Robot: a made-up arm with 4 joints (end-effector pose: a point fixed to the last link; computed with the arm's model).
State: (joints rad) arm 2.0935 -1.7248 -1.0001 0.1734
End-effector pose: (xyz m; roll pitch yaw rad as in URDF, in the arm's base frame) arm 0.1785 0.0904 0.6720 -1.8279 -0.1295 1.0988
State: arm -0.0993 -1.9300 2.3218 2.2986
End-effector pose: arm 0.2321 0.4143 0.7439 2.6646 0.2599 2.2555
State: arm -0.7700 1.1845 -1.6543 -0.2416
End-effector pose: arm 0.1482 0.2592 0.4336 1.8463 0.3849 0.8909
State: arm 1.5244 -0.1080 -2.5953 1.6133
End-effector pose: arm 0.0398 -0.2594 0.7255 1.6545 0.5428 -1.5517
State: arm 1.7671 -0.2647 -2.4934 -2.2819
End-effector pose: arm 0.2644 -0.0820 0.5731 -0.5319 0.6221 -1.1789
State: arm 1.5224 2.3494 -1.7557 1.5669
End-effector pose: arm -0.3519 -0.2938 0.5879 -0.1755 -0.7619 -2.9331
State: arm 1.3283 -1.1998 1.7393 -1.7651
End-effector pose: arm -0.0545 0.0940 0.8592 0.1292 -0.3655 3.0796
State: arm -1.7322 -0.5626 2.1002 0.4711
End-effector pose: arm 0.1180 -0.1903 0.7434 -2.7172 -0.8184 0.6702
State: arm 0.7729 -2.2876 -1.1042 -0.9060
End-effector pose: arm 0.0533 0.0631 0.8454 -1.0384 -0.6270 -0.2089
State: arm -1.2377 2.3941 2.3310 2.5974
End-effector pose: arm 0.2113 -0.1038 0.1944 -1.6659 0.5603 2.5246
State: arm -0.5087 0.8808 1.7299 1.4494
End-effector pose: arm 0.2744 -0.2505 0.5477 0.2514 -0.6796 -2.2846
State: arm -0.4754 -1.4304 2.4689 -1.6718
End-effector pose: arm 0.0163 0.1179 0.8401 -0.0091 -0.0873 1.9983
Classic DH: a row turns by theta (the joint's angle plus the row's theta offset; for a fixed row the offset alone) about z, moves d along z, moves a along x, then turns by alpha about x. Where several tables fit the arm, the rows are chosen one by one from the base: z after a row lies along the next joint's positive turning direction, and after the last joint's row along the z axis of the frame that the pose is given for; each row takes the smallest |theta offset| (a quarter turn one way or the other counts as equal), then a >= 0, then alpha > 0; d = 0 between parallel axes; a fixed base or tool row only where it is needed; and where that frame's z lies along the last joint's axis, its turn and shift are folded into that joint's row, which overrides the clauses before.
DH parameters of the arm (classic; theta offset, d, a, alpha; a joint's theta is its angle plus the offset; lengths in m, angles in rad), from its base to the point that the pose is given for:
joint 1: 1.5708 0.5795 0.1006 1.5708
joint 2: -1.5708 0.0544 0.0841 1.5708
joint 3: 0 0.2011 0.1911 1.5708
joint 4: -1.5708 -0.1558 0.1511 1.5708
tool (fixed): -1.5708 0.0403 0 0

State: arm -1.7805 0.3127 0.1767 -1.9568
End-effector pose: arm -0.1854 -0.1849 0.3726 2.2741 -0.1680 -1.8354
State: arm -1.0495 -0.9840 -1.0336 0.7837
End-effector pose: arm -0.2495 -0.0313 0.4372 -2.0265 0.4958 -1.9994
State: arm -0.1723 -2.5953 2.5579 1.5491
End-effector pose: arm 0.1767 0.3591 0.4165 -2.1788 0.4903 2.6388
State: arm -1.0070 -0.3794 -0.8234 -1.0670
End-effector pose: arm -0.0435 -0.1830 0.4309 0.5365 0.7495 -1.3872
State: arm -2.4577 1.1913 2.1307 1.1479
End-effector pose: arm -0.2690 -0.0440 0.5636 0.6316 -0.3193 1.6611
